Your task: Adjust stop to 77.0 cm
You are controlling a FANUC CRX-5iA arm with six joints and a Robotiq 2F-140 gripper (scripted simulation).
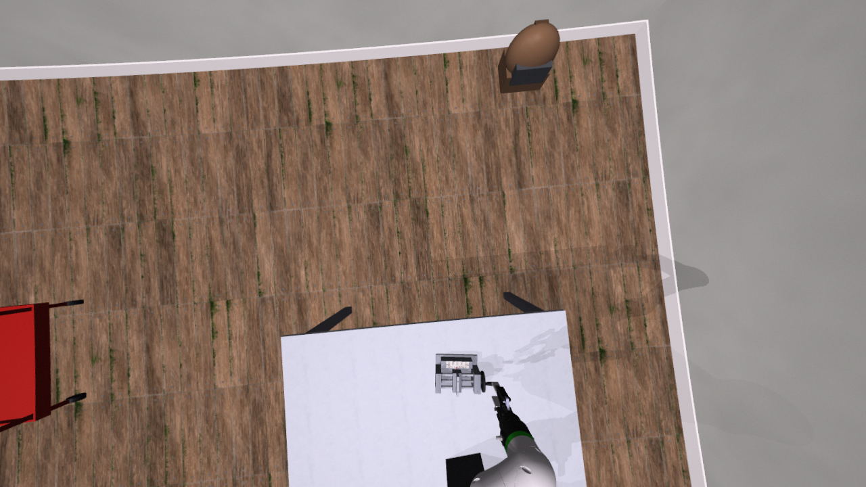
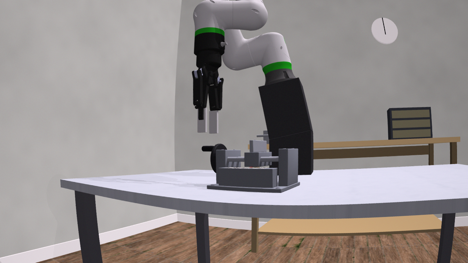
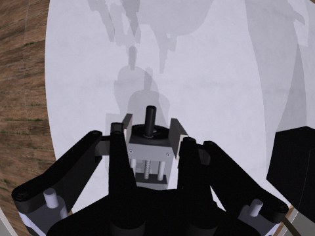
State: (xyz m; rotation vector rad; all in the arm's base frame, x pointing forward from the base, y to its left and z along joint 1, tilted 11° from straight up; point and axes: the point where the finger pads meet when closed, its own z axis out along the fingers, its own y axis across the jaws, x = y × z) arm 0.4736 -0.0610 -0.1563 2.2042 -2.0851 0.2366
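My hand is 80 mm above the crank handle. From my hand the other things lie so: handwheel: 80 mm below, 20 mm to the left; stop carriage: 150 mm to the left, 90 mm below.
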